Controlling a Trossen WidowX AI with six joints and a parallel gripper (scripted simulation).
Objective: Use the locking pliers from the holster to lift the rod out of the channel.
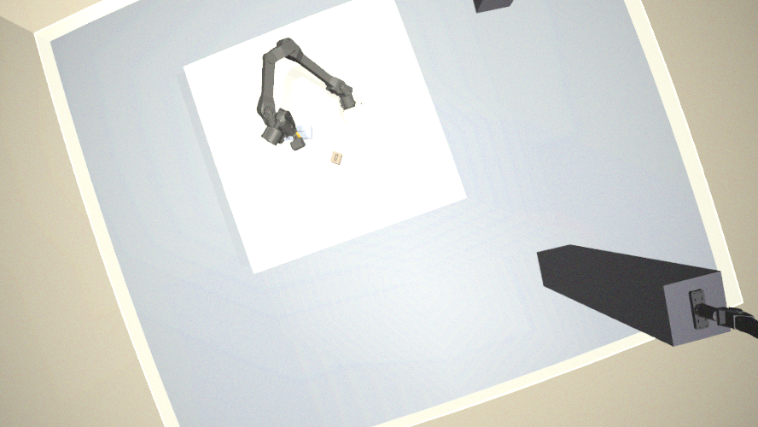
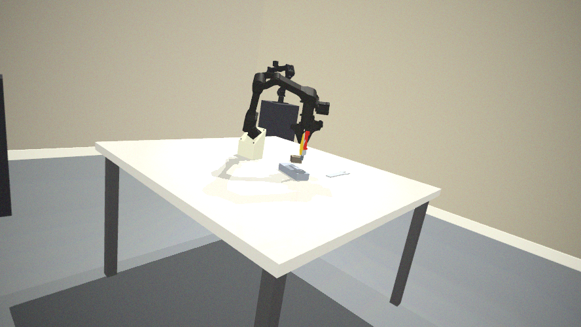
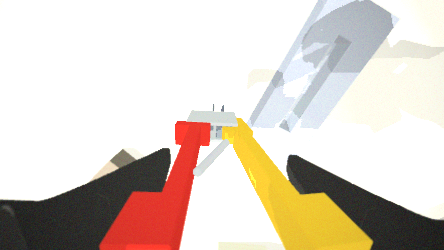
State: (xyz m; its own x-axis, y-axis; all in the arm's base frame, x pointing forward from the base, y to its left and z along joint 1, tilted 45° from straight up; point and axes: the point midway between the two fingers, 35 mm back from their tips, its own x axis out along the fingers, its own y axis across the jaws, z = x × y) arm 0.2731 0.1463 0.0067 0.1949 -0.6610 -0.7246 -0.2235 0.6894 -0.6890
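Now: the channel block 5 cm ahead of my gripper tip, 8 cm to the right of it and 13 cm below it. From my gripper tip the other things lie so: brown holster (15 cm behind, 11 cm to the left, 14 cm below); rod (11 cm ahead, 21 cm to the left, 15 cm below).
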